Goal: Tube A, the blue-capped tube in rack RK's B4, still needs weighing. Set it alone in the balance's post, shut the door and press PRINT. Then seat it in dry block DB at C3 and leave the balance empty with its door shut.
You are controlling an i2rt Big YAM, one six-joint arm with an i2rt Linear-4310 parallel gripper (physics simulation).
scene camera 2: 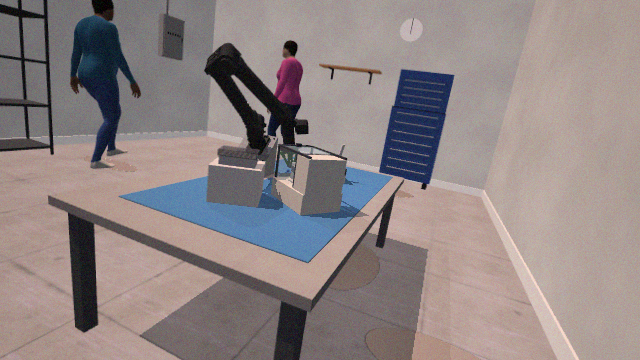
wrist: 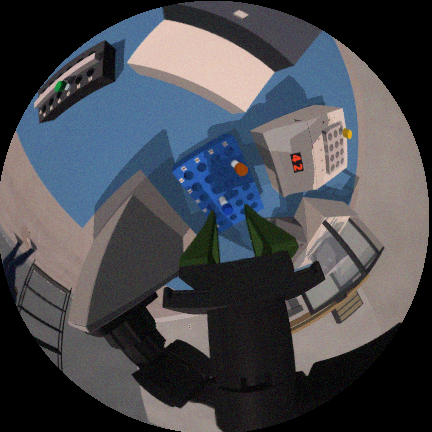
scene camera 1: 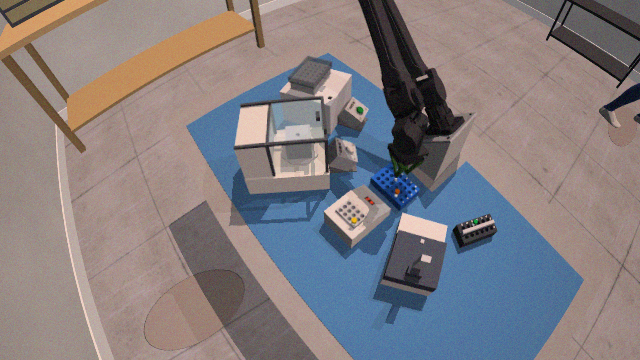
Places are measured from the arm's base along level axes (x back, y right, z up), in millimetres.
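Where they show: gripper, fingertip midpoint: [scene camera 2: 290, 165] [wrist: 228, 210] [scene camera 1: 400, 174]; arm's base, link origin: [scene camera 2: 258, 144] [wrist: 115, 307] [scene camera 1: 445, 128].
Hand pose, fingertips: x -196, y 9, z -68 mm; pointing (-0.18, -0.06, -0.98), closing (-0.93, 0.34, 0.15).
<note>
Each offset is from my fingertips to the top centre of the thing. "spot": to the spot under its first point.
The blue-capped tube @[dy +14, dx +4, dz -19 mm] [wrist: 226, 206] stands in the blue rack @[dy +4, dx -7, dz -44 mm] [scene camera 1: 384, 194] [wrist: 215, 172], beside an orange-capped tube @[dy -23, dx -36, dz -20 mm] [scene camera 1: 397, 191] [wrist: 241, 169]. My gripper [scene camera 1: 397, 171] [wrist: 228, 210] is partly open with nothing between its fingers. It points down over the rack; in the wrist view the blue cap shows between and just past the fingertips. The balance @[dy +254, dx -155, dz +148 mm] [scene camera 1: 287, 185] [scene camera 2: 322, 185] stands left of the rack in scene camera 1, with glass panes around its post; I cannot tell how its door stands. The dry block @[dy +11, dx -158, dz -4 mm] [scene camera 1: 372, 212] [wrist: 280, 135] holds a yellow-capped tube @[dy -14, dx -202, dz +13 mm] [scene camera 1: 354, 220] [wrist: 347, 134] and its display reads 42.
A box with a dark lid @[dy -187, dx -128, dz +28 mm] [scene camera 1: 417, 255] stands near the rack, and a black rack @[dy -278, dx +65, dz -26 mm] [scene camera 1: 462, 239] with a green-capped tube @[dy -260, dx +64, dz -18 mm] [scene camera 1: 475, 221] lies beyond. Small button boxes @[spot: dy +158, dx -72, dz -3 mm] [scene camera 1: 344, 155] @[spot: dy +261, dx +74, dz -8 mm] [scene camera 1: 354, 114] stand between balance and arm base. A white machine with a grey block @[dy +368, dx +59, dz +116 mm] [scene camera 1: 310, 75] is behind.
</note>
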